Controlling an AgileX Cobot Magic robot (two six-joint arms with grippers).
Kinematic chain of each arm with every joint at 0, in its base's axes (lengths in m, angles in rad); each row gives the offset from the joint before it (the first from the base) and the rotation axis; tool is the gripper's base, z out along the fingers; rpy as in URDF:
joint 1: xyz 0 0 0.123 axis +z
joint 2: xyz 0 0 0 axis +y
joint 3: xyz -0.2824 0 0.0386 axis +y
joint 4: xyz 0.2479 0 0.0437 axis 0.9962 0 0.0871
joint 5: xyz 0 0 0 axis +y
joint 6: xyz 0.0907 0 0.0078 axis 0.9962 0 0.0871
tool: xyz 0 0 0 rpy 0 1.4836 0
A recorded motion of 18 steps. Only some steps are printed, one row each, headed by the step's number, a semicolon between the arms.
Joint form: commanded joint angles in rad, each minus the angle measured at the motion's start. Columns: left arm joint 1, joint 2, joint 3, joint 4, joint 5, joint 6; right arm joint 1, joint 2, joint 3, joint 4, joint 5, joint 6.
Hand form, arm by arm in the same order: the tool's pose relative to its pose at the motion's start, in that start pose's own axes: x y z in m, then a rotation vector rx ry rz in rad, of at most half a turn. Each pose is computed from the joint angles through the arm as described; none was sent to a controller.
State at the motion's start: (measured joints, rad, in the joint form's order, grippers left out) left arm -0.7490 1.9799 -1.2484 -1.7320 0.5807 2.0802; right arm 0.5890 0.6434 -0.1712 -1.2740 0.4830 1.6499
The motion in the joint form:
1: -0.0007 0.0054 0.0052 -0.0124 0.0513 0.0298; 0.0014 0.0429 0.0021 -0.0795 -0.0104 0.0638
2: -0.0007 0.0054 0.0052 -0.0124 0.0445 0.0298; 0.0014 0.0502 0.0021 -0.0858 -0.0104 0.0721
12: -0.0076 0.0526 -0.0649 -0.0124 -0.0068 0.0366; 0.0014 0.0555 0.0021 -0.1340 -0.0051 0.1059
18: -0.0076 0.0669 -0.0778 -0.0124 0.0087 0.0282; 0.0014 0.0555 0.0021 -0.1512 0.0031 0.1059
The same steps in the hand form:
1: 0.0006 -0.0043 0.0013 0.0443 -0.0235 0.0139; 0.0005 0.0026 0.0050 0.0000 0.0022 -0.0274
2: 0.0009 -0.0038 0.0013 0.0384 -0.0200 0.0140; 0.0008 0.0029 0.0059 0.0021 0.0053 -0.0280
12: -0.0018 0.0068 0.0142 -0.0058 -0.0124 0.0361; -0.0009 0.0030 0.0065 0.0051 -0.0129 -0.0395
18: -0.0012 0.0074 0.0176 0.0081 -0.0191 0.0270; -0.0018 0.0024 0.0064 0.0116 -0.0224 -0.0547

